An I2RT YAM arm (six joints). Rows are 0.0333 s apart.
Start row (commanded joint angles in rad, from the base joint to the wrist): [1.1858, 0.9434, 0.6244, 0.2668, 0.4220, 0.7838]
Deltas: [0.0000, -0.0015, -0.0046, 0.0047, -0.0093, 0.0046]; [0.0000, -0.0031, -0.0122, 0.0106, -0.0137, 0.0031]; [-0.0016, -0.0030, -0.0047, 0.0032, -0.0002, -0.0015]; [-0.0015, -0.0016, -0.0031, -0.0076, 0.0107, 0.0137]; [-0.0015, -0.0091, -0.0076, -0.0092, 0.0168, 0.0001]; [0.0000, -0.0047, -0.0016, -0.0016, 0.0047, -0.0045]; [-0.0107, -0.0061, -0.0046, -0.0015, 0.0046, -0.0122]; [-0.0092, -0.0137, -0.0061, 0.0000, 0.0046, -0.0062]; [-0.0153, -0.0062, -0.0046, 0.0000, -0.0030, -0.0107]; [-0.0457, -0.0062, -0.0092, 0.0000, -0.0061, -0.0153]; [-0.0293, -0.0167, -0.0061, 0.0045, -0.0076, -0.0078]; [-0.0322, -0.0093, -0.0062, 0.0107, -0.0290, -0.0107]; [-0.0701, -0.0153, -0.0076, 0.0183, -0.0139, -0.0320]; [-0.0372, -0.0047, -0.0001, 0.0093, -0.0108, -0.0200]
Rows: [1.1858, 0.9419, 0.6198, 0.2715, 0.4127, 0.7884]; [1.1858, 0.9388, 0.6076, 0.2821, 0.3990, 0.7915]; [1.1842, 0.9358, 0.6029, 0.2853, 0.3988, 0.7900]; [1.1827, 0.9342, 0.5998, 0.2777, 0.4095, 0.8037]; [1.1812, 0.9251, 0.5922, 0.2685, 0.4263, 0.8038]; [1.1812, 0.9204, 0.5906, 0.2669, 0.4310, 0.7993]; [1.1705, 0.9143, 0.5860, 0.2654, 0.4356, 0.7871]; [1.1613, 0.9006, 0.5799, 0.2654, 0.4402, 0.7809]; [1.1460, 0.8944, 0.5753, 0.2654, 0.4372, 0.7702]; [1.1003, 0.8882, 0.5661, 0.2654, 0.4311, 0.7549]; [1.0710, 0.8715, 0.5600, 0.2699, 0.4235, 0.7471]; [1.0388, 0.8622, 0.5538, 0.2806, 0.3945, 0.7364]; [0.9687, 0.8469, 0.5462, 0.2989, 0.3806, 0.7044]; [0.9315, 0.8422, 0.5461, 0.3082, 0.3698, 0.6844]
